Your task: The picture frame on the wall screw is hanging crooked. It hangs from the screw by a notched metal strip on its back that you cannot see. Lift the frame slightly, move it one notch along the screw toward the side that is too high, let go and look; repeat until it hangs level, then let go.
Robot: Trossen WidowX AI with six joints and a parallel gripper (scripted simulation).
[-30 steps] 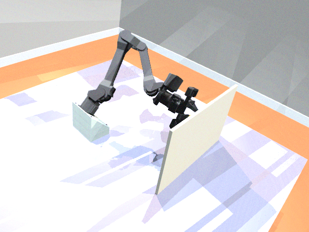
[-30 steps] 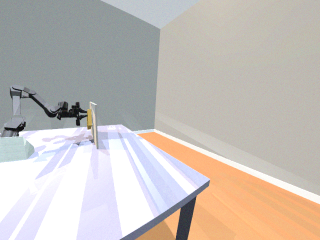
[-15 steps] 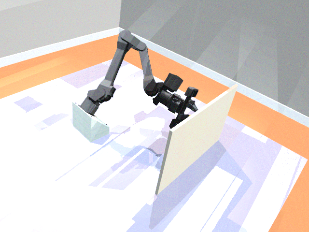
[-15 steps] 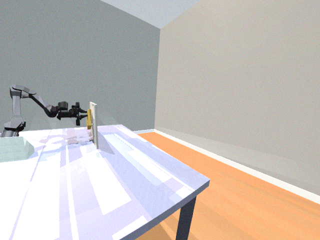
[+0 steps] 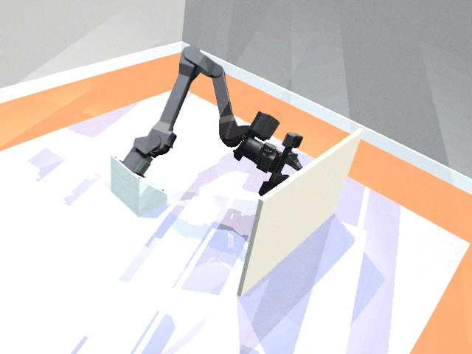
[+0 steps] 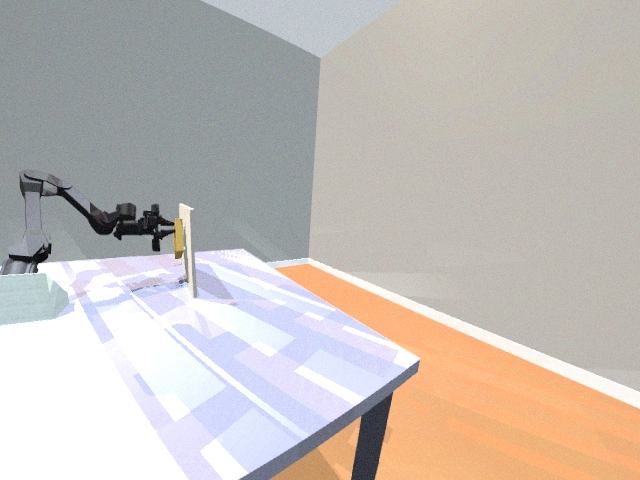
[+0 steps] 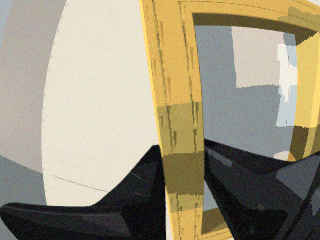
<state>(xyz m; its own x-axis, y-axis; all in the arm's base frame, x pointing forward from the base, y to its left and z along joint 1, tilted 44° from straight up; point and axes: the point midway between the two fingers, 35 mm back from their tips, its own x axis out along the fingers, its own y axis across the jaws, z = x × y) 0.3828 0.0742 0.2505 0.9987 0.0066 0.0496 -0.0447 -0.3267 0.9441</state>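
Now: gripper tip 2 cm to the left of the picture frame and 5 cm above it. Also, from my gripper tip: cream wall panel: 2 cm ahead, 2 cm to the right, 6 cm below.
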